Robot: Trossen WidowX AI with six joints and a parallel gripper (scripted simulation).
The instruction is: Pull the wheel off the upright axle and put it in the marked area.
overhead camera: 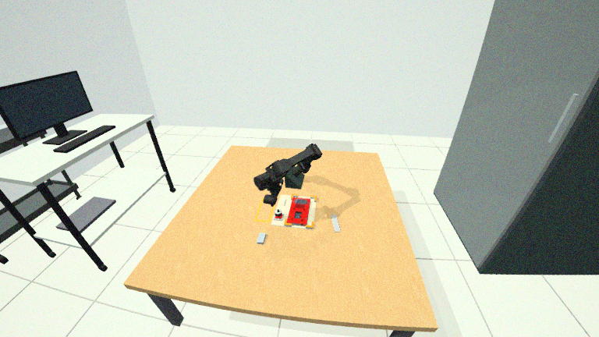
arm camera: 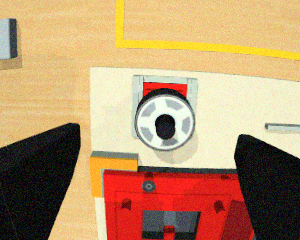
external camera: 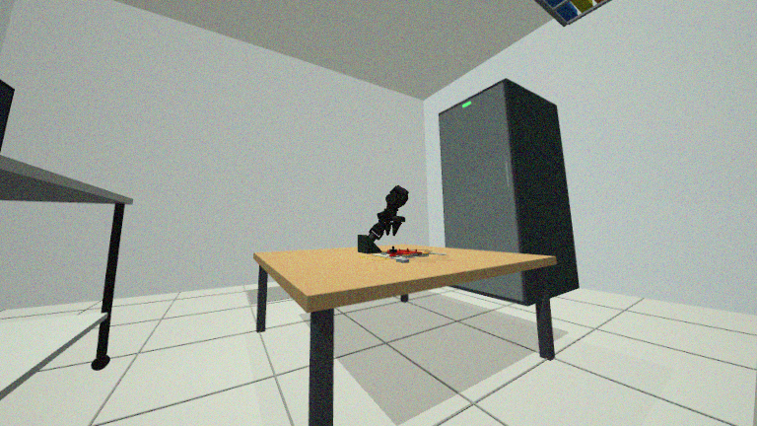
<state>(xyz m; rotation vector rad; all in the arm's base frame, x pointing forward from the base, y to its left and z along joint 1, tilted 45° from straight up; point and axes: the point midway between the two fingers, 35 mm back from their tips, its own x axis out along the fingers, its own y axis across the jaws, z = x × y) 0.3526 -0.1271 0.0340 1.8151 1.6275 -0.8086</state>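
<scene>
Now: the wheel 80 mm below my gripper tip, 20 mm to the left of it and 10 mm behind it. From my gripper tip the other things lie so: cream base plate (120 mm to the left, 110 mm below, 60 mm behind).
</scene>
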